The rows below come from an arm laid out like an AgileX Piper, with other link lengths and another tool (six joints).
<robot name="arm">
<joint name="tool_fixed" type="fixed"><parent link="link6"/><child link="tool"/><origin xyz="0.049 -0.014 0.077" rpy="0 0.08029 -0.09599"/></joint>
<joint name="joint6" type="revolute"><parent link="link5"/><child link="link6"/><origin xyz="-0.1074 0 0" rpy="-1.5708 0 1.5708"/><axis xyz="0 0 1"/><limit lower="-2.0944" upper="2.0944"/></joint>
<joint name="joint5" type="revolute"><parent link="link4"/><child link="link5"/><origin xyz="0 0 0" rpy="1.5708 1.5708 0"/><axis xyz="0 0 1"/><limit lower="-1.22" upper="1.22"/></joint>
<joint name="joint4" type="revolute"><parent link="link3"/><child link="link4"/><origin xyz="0.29 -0.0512 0" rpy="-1.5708 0 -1.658"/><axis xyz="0 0 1"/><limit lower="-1.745" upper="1.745"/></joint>
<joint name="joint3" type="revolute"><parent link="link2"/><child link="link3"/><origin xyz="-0.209 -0.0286 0" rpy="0 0 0"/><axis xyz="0 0 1"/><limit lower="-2.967" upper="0"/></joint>
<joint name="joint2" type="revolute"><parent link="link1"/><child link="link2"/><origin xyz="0 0 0" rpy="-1.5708 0 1.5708"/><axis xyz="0 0 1"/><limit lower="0" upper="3.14"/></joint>
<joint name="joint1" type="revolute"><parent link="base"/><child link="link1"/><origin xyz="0 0 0.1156" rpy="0 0 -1.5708"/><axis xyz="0 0 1"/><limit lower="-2.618" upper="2.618"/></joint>
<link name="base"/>
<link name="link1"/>
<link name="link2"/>
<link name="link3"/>
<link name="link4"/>
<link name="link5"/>
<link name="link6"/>
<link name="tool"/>
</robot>
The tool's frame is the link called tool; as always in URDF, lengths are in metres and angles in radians.
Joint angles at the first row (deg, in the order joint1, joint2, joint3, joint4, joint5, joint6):
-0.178, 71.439, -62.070, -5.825, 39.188, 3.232
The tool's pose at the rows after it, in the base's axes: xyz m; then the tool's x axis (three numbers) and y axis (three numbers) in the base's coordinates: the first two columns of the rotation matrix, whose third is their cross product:
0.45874 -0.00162 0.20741 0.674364 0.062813 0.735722 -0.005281 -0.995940 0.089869
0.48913 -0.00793 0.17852 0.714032 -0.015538 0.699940 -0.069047 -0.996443 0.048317
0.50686 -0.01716 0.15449 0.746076 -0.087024 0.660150 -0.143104 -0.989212 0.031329
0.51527 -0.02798 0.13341 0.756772 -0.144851 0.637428 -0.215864 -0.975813 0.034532
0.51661 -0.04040 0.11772 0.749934 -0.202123 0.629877 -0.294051 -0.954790 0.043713
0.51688 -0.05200 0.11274 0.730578 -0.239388 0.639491 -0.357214 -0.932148 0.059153
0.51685 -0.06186 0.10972 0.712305 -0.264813 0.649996 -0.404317 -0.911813 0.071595
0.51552 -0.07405 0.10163 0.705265 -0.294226 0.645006 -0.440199 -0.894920 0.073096
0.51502 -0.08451 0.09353 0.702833 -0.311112 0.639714 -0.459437 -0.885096 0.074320
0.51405 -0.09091 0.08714 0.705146 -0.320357 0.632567 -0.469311 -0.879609 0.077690
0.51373 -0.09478 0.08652 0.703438 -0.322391 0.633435 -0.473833 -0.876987 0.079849
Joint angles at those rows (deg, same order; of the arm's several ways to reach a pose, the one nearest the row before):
-0.178, 82.850, -69.317, -6.197, 38.496, 6.927
-0.178, 93.158, -76.415, -7.284, 38.728, 12.329
-0.177, 100.412, -81.912, -9.614, 40.582, 18.241
-0.178, 104.891, -84.244, -13.210, 40.975, 24.571
-0.178, 107.178, -84.373, -17.788, 40.753, 31.923
-0.177, 108.255, -84.421, -22.513, 40.752, 38.385
-0.306, 109.071, -84.473, -26.222, 40.813, 43.268
-1.343, 110.142, -84.473, -27.288, 40.715, 45.343
-2.495, 111.236, -84.520, -27.585, 40.161, 45.914
-3.229, 111.988, -84.520, -27.611, 39.957, 45.978
-3.658, 112.109, -84.521, -27.795, 39.807, 45.977

